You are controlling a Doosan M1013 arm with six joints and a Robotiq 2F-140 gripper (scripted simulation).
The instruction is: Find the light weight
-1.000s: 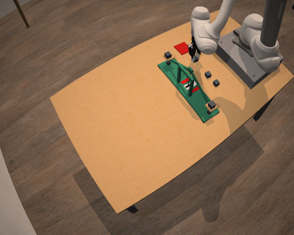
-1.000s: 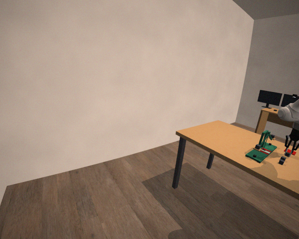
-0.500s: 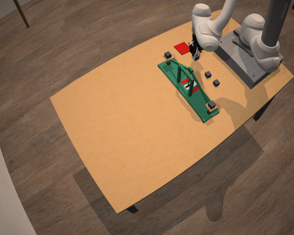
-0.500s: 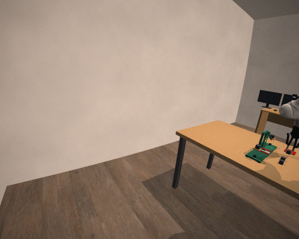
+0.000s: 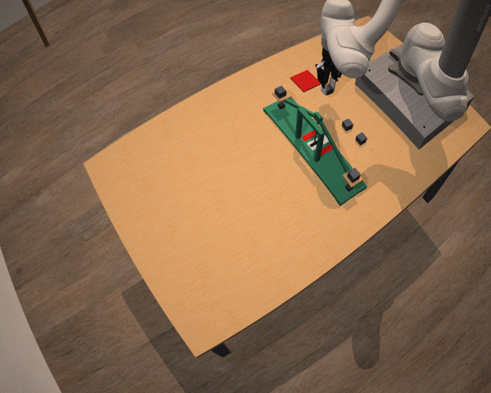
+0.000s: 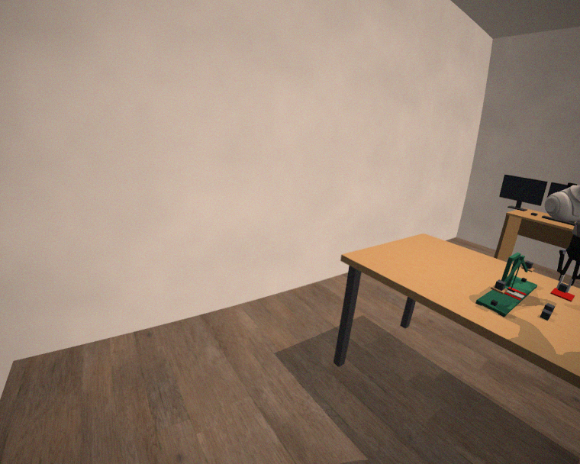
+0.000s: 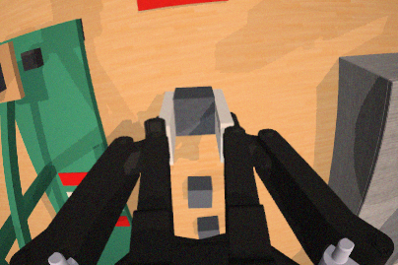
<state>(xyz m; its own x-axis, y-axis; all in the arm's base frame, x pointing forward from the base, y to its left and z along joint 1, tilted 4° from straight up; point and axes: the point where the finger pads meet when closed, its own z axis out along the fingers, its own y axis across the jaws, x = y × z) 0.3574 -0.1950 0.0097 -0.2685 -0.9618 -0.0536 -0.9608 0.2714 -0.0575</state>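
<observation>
The red dish lies 30 mm behind my hand, 130 mm to the right of it and 100 mm below it. Also, from my hand: green rocker balance (200 mm ahead, 100 mm to the left, 10 mm below).
</observation>
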